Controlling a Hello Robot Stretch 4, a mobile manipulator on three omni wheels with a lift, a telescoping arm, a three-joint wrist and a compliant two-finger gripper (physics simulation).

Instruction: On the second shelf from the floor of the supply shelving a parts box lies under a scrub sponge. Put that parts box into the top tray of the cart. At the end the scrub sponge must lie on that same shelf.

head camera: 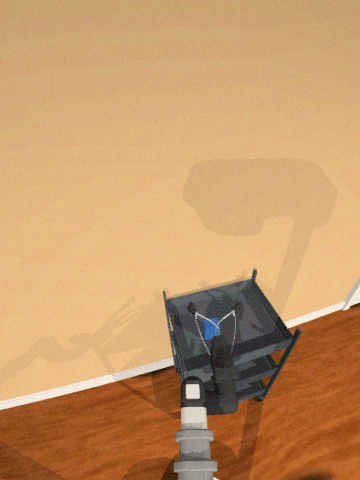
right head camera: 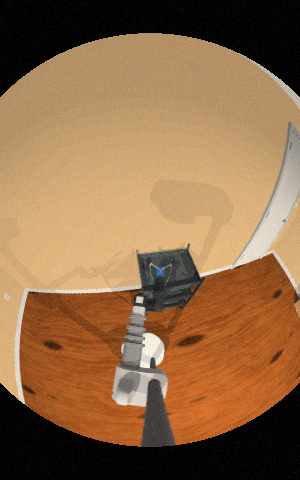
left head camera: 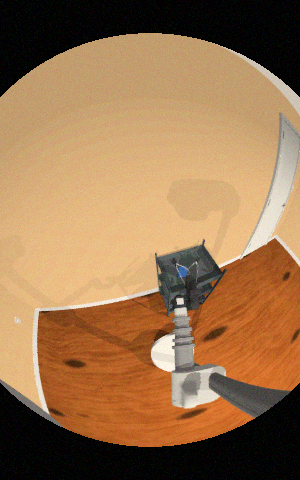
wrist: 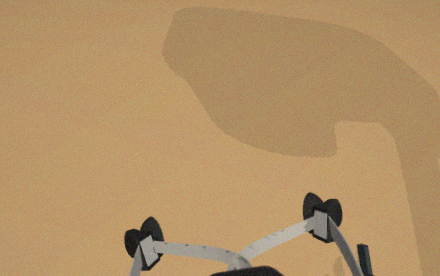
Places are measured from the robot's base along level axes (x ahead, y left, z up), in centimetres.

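Pixels of known places: gripper, fingertip midpoint: [head camera: 213, 301] [right head camera: 160, 257] [left head camera: 184, 256] [wrist: 232, 222]; robot's base, link origin: [right head camera: 143, 349] [left head camera: 171, 351].
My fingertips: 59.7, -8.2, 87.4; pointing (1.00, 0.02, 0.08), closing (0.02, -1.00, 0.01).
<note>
Ahead of a thing's pixels: the offset from my fingertips to its top centre, as dx, dy, dz. "spot": to the spot under its first point. Level surfaces: height alone.
The blue parts box @(+1.0, +0.0, -14.9) [head camera: 208, 330] [left head camera: 182, 271] [right head camera: 160, 273] lies in the top tray @(dz -23.9) [head camera: 260, 345] of the dark cart @(spot: -6.9, -31.9, -38.1) [head camera: 283, 364] [left head camera: 214, 287] [right head camera: 195, 291]. The white finger strips partly cover the box in the head views, and the box does not show in the wrist view. My gripper [head camera: 214, 307] [left head camera: 185, 261] [right head camera: 160, 262] [wrist: 232, 222] is open and empty, with its fingertips wide apart. It hangs over the tray, above the box. The supply shelving and the scrub sponge do not show in these views.
A tan wall stands close behind the cart, with shadows on it. A cart corner post [wrist: 365, 258] shows at the lower right of the wrist view. A white door [left head camera: 277, 195] [right head camera: 275, 205] is to the right. Lower cart shelves sit under the top tray.
</note>
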